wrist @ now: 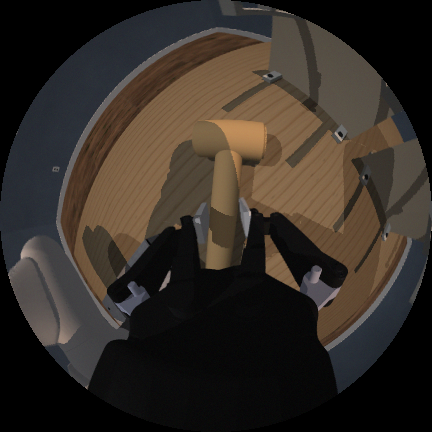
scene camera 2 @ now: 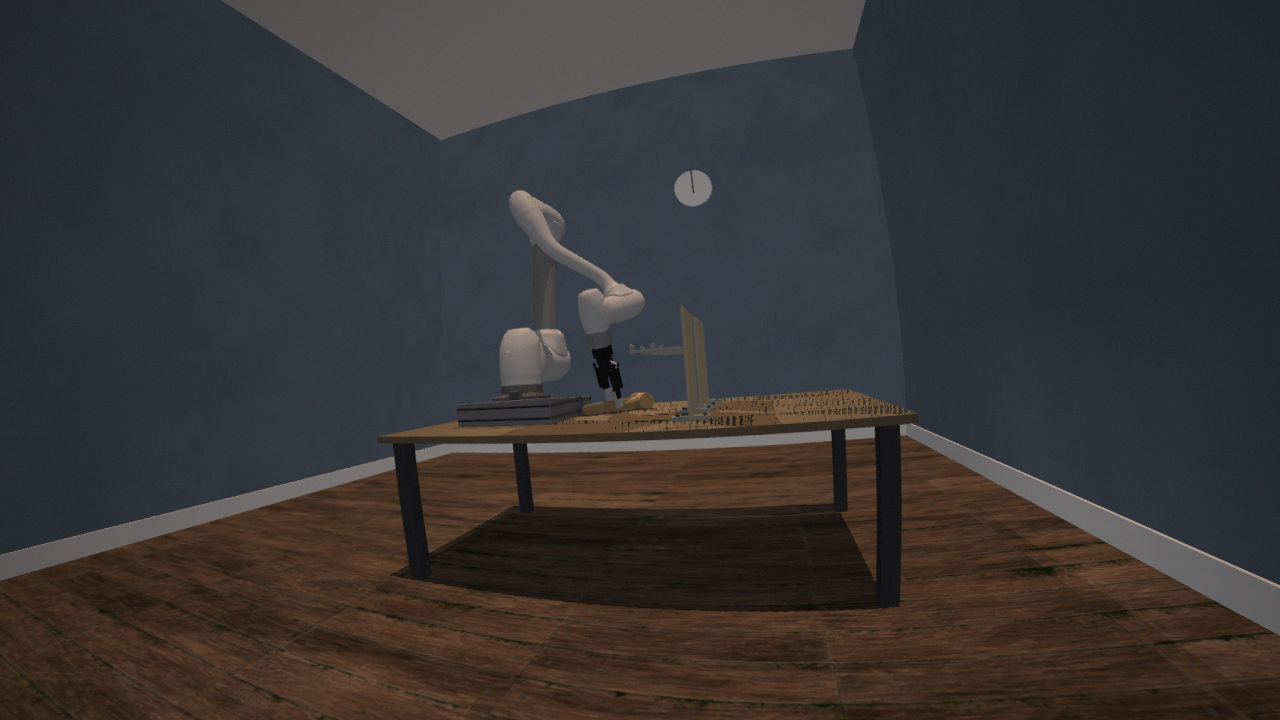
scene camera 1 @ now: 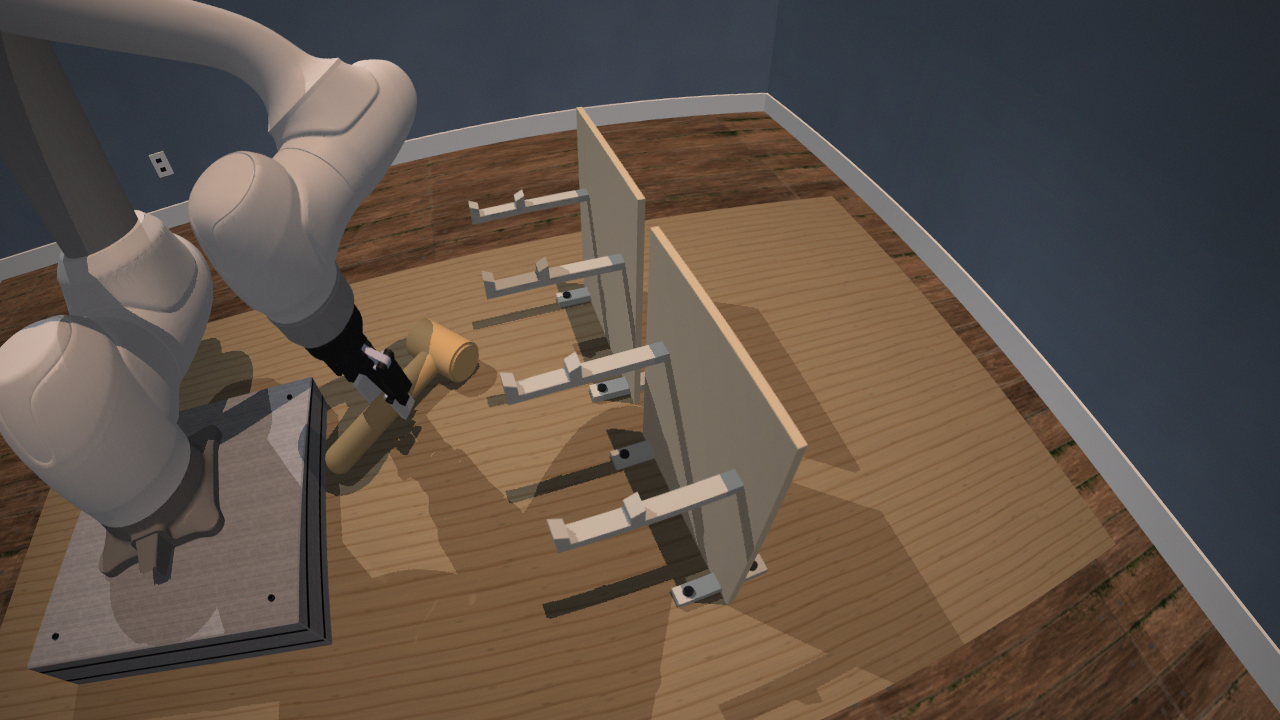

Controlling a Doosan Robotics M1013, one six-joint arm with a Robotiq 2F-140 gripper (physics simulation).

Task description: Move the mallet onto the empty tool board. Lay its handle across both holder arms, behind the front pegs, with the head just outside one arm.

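Seen in the pictures: gripper, fingertip midpoint: (wrist: pixel 223 209) (scene camera 2: pixel 615 406) (scene camera 1: pixel 393 403); arm's base, link origin: (scene camera 1: pixel 166 499).
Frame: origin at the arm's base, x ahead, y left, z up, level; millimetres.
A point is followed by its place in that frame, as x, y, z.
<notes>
The tan mallet (scene camera 1: pixel 444 351) {445, 66, -12} (scene camera 2: pixel 640 400) {443, 44, -34} (wrist: pixel 230 140) {432, 89, -12} lies low over the table, its handle slanting towards the robot base in scene camera 1. My gripper (scene camera 1: pixel 384 398) {348, 48, -50} (scene camera 2: pixel 614 400) {348, 48, -50} (wrist: pixel 223 209) {348, 48, -50} is shut on its handle, one pad on each side, partway along below the head. Two upright tool boards stand to the right in scene camera 1: a nearer board (scene camera 1: pixel 725 394) {614, -308, 200} (wrist: pixel 395 172) {631, -200, 23} and a farther board (scene camera 1: pixel 612 210) {671, -11, 183} (wrist: pixel 350 80). Each has two holder arms with raised pegs; the nearer board's arms (scene camera 1: pixel 586 372) {549, -187, 142} (scene camera 1: pixel 680 497) {555, -343, 141} and the farther board's arms (scene camera 1: pixel 537 205) {621, 112, 139} (scene camera 1: pixel 559 275) {586, -42, 140} bear no tool.
The robot's grey base block (scene camera 1: pixel 241 555) {111, -135, 8} (scene camera 2: pixel 510 411) {25, -215, -23} stands left of the mallet, close to the handle's end. Metal feet (scene camera 1: pixel 698 590) (wrist: pixel 272 76) hold the boards to the wooden table (scene camera 1: pixel 895 358) {1058, -226, -71} (scene camera 2: pixel 805 426) {862, -625, -80}. The holder arms reach out from the boards towards the robot, above the table.
</notes>
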